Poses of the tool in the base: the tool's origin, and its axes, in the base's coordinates. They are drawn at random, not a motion.
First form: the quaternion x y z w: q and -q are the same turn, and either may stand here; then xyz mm.
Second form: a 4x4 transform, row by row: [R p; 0 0 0 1], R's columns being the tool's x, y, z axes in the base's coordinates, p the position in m. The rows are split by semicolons. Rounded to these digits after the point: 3 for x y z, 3 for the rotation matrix.
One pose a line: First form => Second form
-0.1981, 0.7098, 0.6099, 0.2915, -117, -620, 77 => -0.752, -0.637, 0.172, -0.117; 0.074, 0.178, 0.981, -0.620; -0.655, 0.750, -0.086, 0.077; 0, 0, 0, 1
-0.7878, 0.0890, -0.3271, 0.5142, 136, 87, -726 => 0.770, 0.196, 0.607, 0.136; -0.477, -0.455, 0.752, 0.087; 0.424, -0.868, -0.257, -0.726; 0, 0, 0, 1
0.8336, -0.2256, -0.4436, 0.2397, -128, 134, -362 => 0.505, -0.163, -0.848, -0.128; -0.589, -0.783, -0.199, 0.134; -0.631, 0.600, -0.492, -0.362; 0, 0, 0, 1
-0.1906, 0.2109, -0.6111, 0.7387, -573, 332, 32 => 0.164, 0.823, 0.545, -0.573; -0.983, 0.180, 0.024, 0.332; -0.079, -0.539, 0.838, 0.032; 0, 0, 0, 1
